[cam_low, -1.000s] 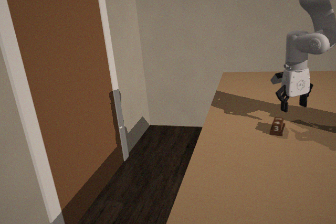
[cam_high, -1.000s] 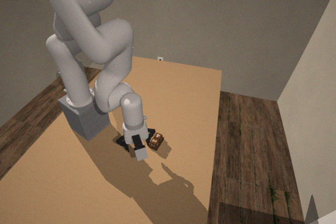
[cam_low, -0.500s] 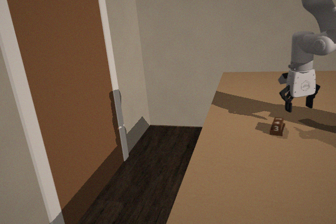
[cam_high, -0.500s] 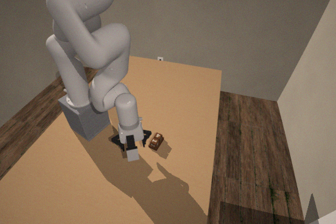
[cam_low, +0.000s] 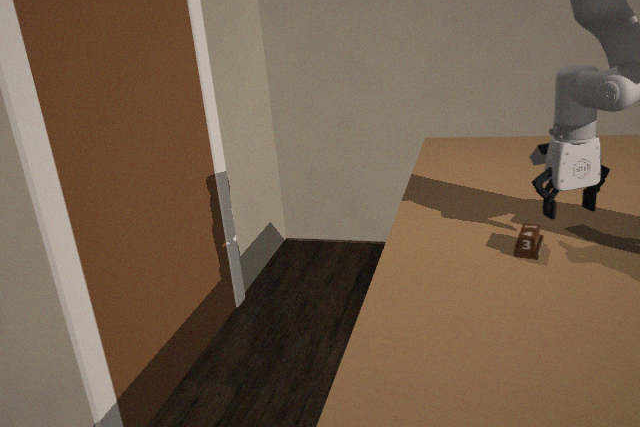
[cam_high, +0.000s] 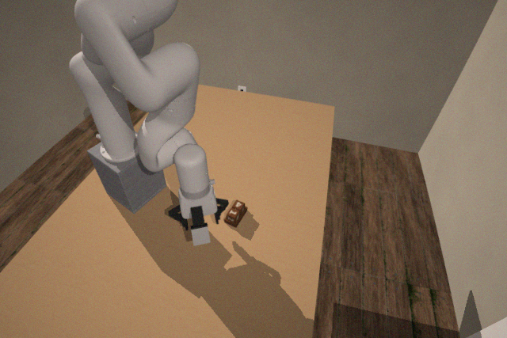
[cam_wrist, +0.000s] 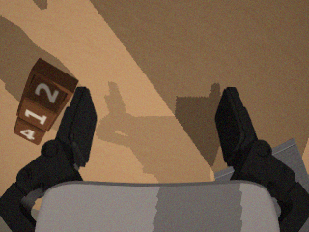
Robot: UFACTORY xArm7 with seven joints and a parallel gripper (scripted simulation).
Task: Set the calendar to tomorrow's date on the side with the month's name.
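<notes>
Now: the digit cube 8 cm to the left of my hand, 7 cm ahead of it and 3 cm below it. Round my hand: brown calendar tray: 9 cm to the left, 7 cm ahead, 5 cm below.
</notes>
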